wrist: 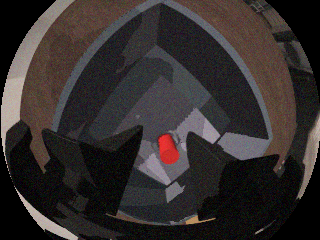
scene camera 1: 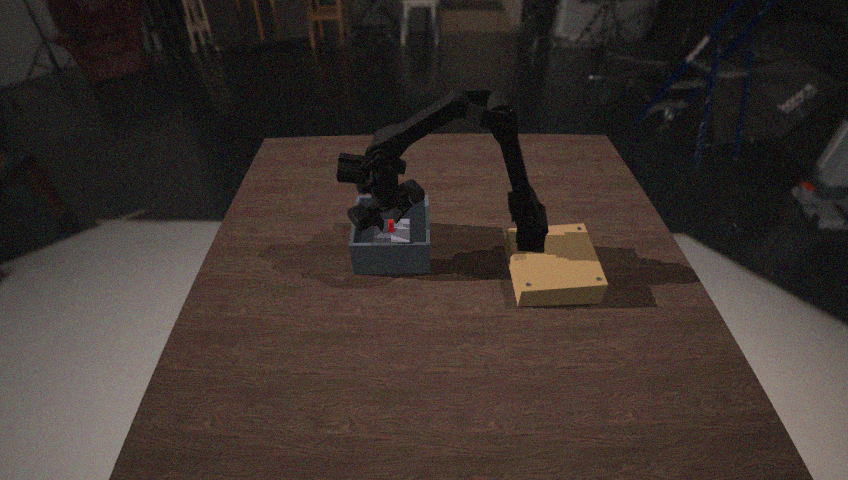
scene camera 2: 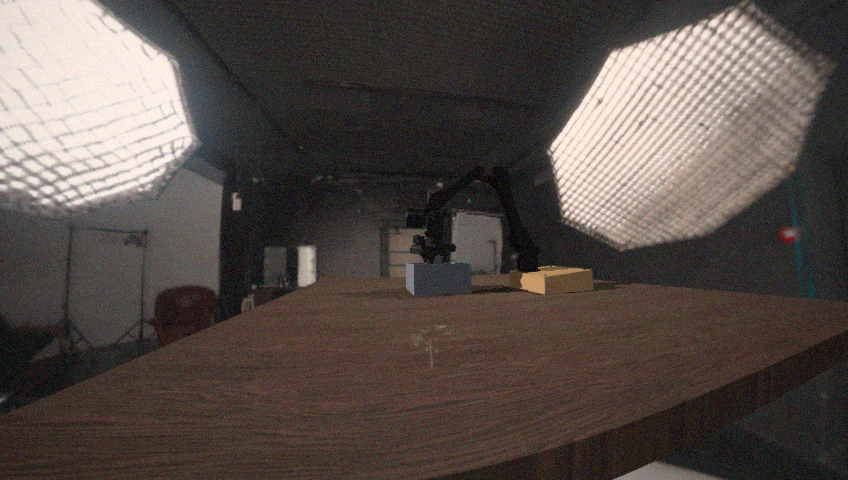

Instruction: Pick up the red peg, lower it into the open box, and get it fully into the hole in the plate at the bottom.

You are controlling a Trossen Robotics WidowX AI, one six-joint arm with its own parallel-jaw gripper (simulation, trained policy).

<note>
I see my gripper [scene camera 1: 388, 226], a grey-blue box [scene camera 2: 450, 278] and a pale plate [wrist: 163, 109].
The grey-blue box shows as well in the wrist view [wrist: 127, 58]. My gripper also shows in the wrist view [wrist: 165, 133] and in scene camera 2 [scene camera 2: 432, 272]. Scene camera 2 misses the pale plate, which is hidden by the grey-blue box.
</note>
